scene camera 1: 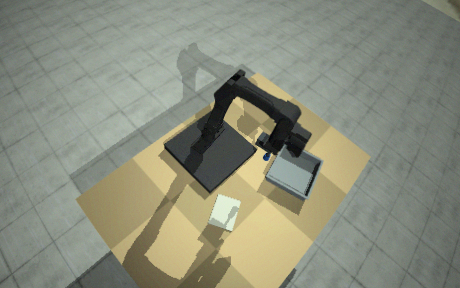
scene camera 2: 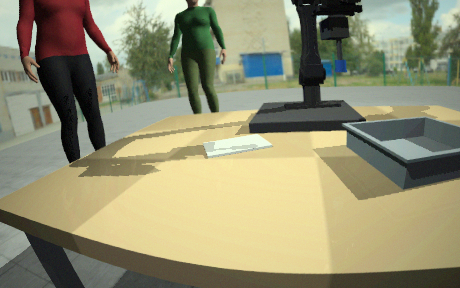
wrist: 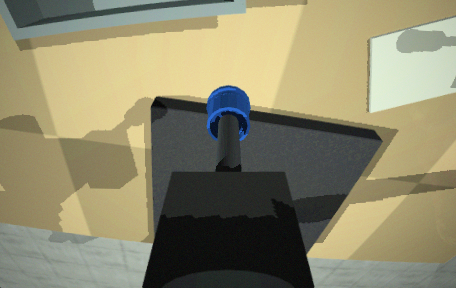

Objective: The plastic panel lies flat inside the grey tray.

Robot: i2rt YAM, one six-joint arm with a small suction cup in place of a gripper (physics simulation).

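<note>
The plastic panel, a thin pale white-green rectangle, lies flat on the table, apart from the tray. The grey tray is open-topped and stands on the table beside the black base; no panel shows inside it. My gripper, a blue suction cup, hangs high above the table, with nothing on it. In scene camera 1 it appears between the black base and the tray. It is open and well away from the panel.
The black base plate of the arm lies on the wooden table. The arm's shadows fall across the table and partly over the panel. Two standing figures are beyond the table.
</note>
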